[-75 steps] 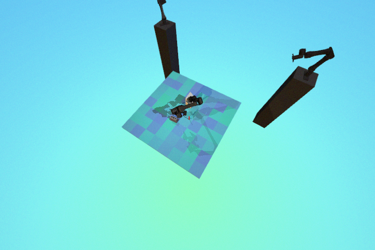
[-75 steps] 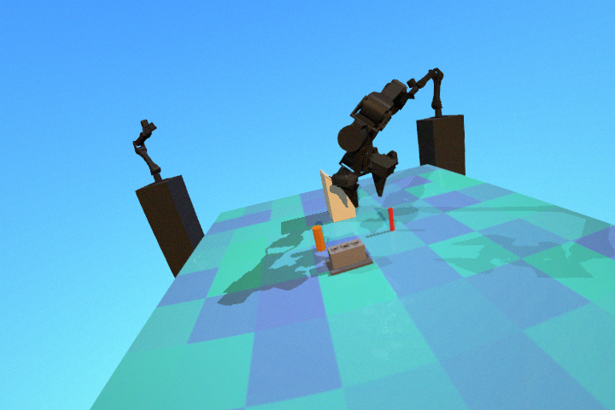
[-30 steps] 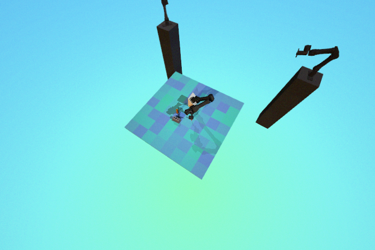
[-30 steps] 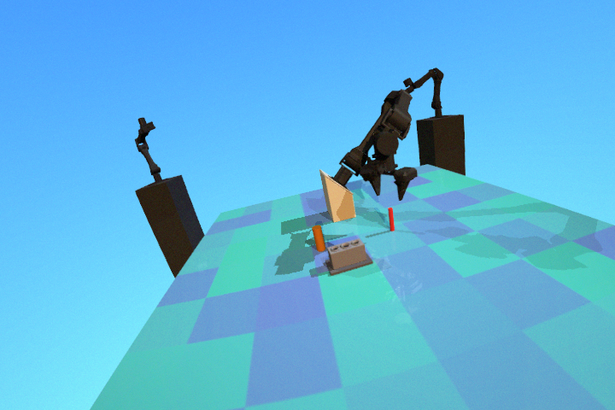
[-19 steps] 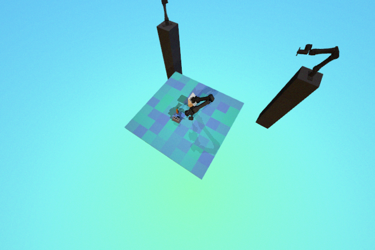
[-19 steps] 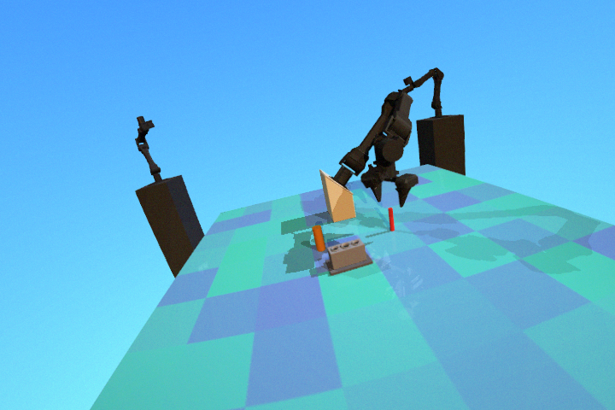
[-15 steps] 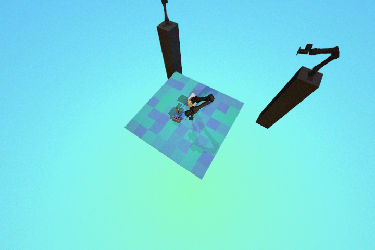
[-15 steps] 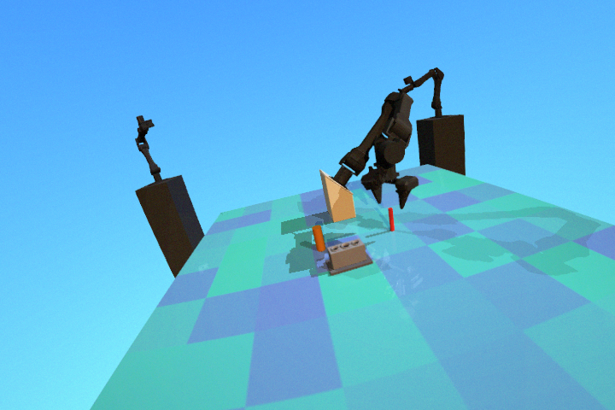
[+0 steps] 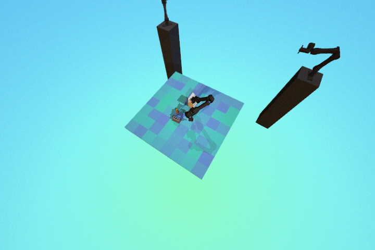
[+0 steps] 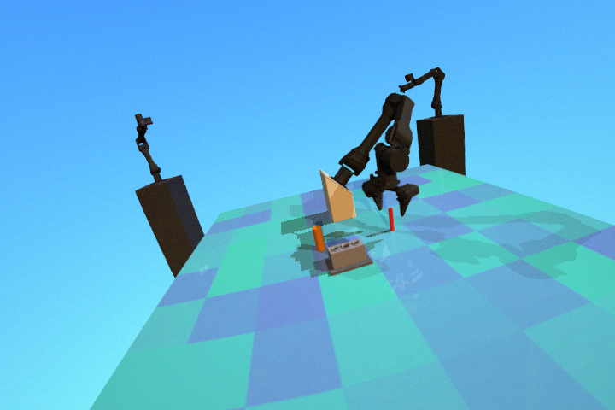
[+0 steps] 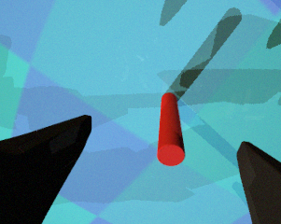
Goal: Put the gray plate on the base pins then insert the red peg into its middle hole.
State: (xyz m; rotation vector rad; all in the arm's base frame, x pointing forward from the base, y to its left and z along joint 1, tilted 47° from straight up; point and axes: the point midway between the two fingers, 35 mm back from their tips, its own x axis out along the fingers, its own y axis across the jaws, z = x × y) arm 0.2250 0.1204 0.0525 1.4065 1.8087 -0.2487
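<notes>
My gripper tip is now 2 cm above the red peg. Also, from my gripper tip: dark base (12 cm ahead, 18 cm to the right, 6 cm below); gray plate (13 cm ahead, 18 cm to the right, 2 cm below); orange cylinder (1 cm ahead, 25 cm to the right, 2 cm below).
</notes>
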